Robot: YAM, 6 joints.
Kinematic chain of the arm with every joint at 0, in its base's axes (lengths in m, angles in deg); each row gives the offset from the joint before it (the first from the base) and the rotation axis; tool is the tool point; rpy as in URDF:
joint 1: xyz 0 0 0.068 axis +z
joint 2: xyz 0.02 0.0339 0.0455 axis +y
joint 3: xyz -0.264 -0.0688 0 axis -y
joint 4: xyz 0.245 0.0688 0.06 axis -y
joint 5: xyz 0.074 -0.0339 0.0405 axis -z
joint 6: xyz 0.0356 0 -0.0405 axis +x
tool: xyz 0 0 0 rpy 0 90 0
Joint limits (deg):
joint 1: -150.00..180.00
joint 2: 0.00..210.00
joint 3: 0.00..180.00
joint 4: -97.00..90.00
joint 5: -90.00..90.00
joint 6: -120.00..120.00
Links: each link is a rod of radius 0.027 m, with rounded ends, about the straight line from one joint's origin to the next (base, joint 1, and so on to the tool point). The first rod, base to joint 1, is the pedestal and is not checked.
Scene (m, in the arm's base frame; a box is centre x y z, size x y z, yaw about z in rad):
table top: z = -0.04
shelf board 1: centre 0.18 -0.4 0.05 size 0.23 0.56 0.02 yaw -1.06
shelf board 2: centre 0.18 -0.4 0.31 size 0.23 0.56 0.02 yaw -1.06
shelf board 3: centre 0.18 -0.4 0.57 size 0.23 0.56 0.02 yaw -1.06
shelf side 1: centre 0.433 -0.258 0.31 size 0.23 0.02 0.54 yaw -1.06
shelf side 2: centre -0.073 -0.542 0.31 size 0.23 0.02 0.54 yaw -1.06
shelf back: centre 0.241 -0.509 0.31 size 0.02 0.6 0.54 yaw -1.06
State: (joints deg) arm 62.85 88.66 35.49 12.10 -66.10 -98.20
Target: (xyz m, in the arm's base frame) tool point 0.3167 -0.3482 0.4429
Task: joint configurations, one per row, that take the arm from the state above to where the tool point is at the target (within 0.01 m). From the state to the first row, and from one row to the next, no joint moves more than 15 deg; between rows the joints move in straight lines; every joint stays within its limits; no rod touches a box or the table.
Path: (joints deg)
1: 48.20 84.59 39.61 11.75 -64.34 -98.20
2: 33.55 80.51 43.73 11.41 -62.59 -98.20
3: 18.90 76.44 47.84 11.06 -60.83 -98.20
4: 4.25 72.36 51.96 10.71 -59.08 -98.20
5: -10.40 68.29 56.08 10.37 -57.32 -98.20
6: -25.05 64.21 60.20 10.02 -55.57 -98.20
7: -39.70 60.14 64.32 9.67 -53.81 -98.20
8: -42.45 73.81 76.44 13.44 -51.17 -98.20
9: -45.19 87.49 88.56 17.21 -48.53 -98.20
10: -47.94 101.16 100.68 20.97 -45.89 -98.20
11: -50.68 114.83 112.80 24.74 -43.25 -98.20

